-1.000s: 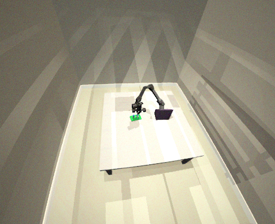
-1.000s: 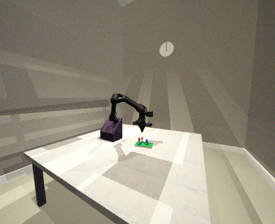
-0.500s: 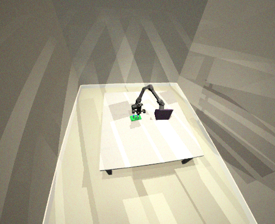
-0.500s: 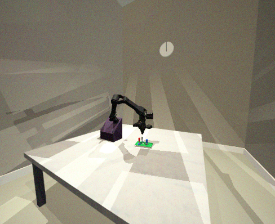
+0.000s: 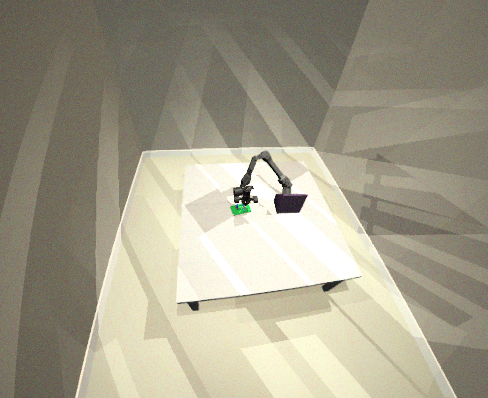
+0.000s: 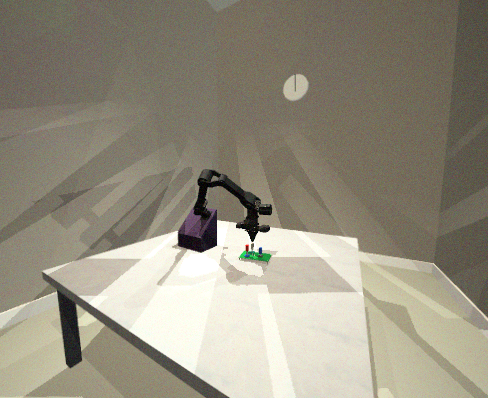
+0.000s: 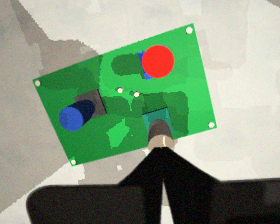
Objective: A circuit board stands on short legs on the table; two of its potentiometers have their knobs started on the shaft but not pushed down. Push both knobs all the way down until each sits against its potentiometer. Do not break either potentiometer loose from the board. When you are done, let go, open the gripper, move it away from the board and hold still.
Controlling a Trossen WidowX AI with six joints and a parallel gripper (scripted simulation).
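The beige knob lies 3 cm below my gripper tip. The rest, counted from my gripper tip: blue knob (6 cm ahead, 3 cm below, 2 cm to the right).
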